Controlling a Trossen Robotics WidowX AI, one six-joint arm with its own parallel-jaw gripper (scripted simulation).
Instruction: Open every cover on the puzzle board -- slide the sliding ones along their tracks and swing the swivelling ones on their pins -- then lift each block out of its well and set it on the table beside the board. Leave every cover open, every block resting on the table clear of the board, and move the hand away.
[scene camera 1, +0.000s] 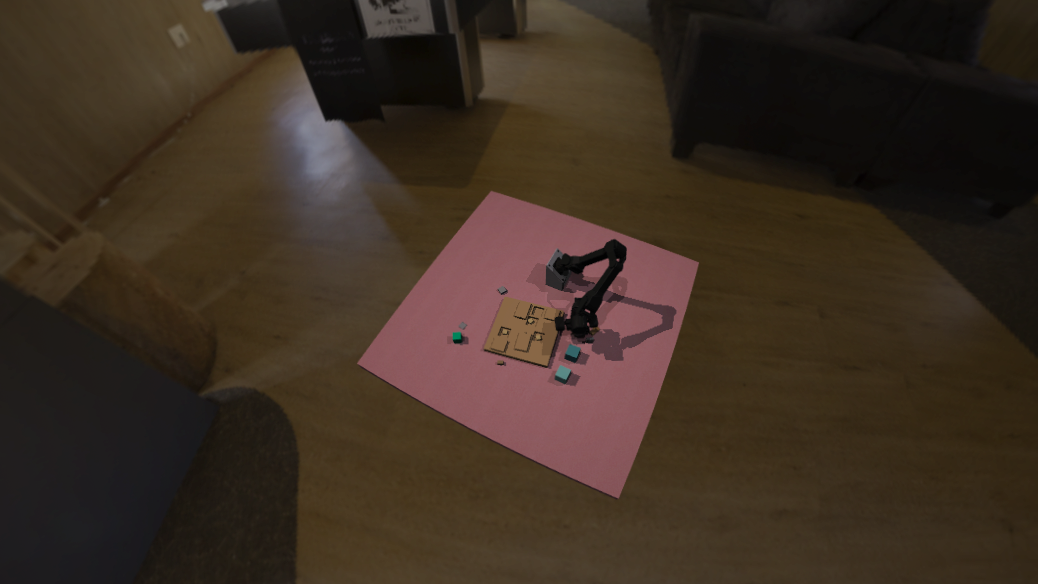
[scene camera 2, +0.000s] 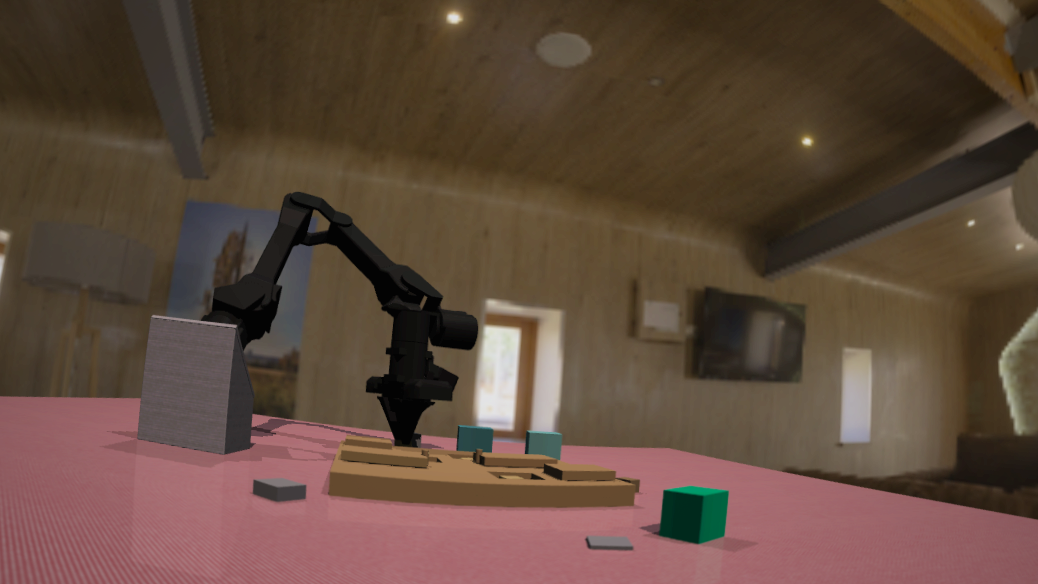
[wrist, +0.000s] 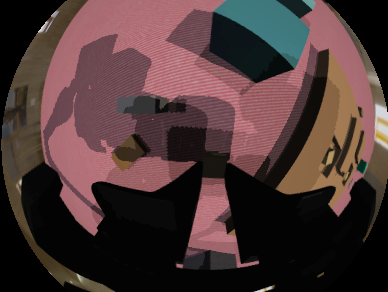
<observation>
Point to my gripper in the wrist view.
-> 213, 166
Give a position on a grey piece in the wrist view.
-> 148, 104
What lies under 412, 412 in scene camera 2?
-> My gripper.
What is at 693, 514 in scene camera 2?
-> A green block.
</observation>
